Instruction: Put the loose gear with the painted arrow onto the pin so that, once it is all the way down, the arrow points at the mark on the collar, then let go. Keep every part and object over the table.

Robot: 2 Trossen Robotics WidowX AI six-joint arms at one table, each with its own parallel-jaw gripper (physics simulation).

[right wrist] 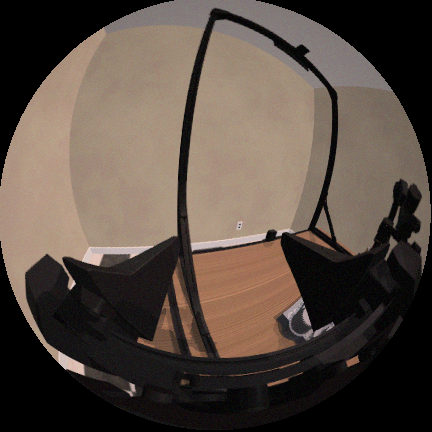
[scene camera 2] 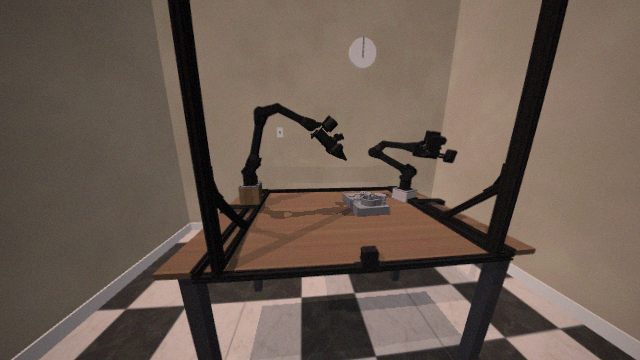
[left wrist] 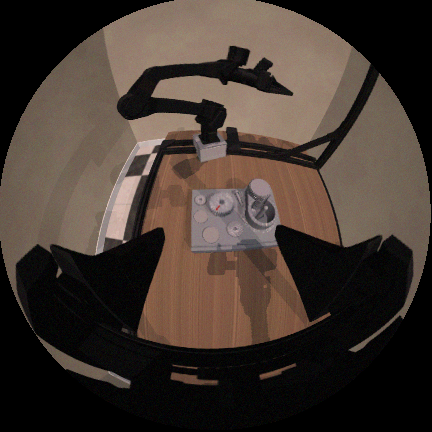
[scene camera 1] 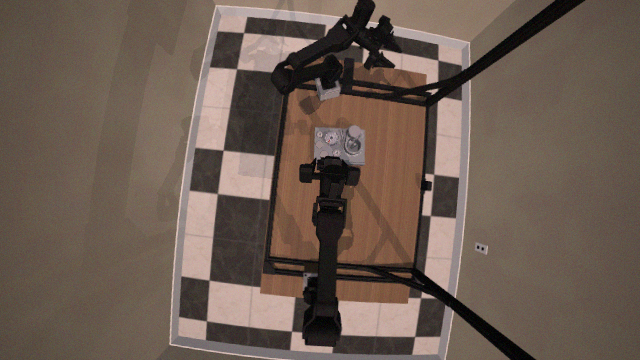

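Observation:
The pale gear with a painted red arrow lies flat on the grey base plate; in the left wrist view its arrow points lower left. The round collar stands at the plate's right side, with a pin inside it. The mark on the collar is too small to tell. My left gripper is open and empty, above the table near the plate's lower edge in scene camera 1. My right gripper is open and empty, well away from the plate.
A tall toothed cylinder stands beside the collar. A small gear, another small round part and flat discs are on the plate. Black frame bars edge the table and rise above it.

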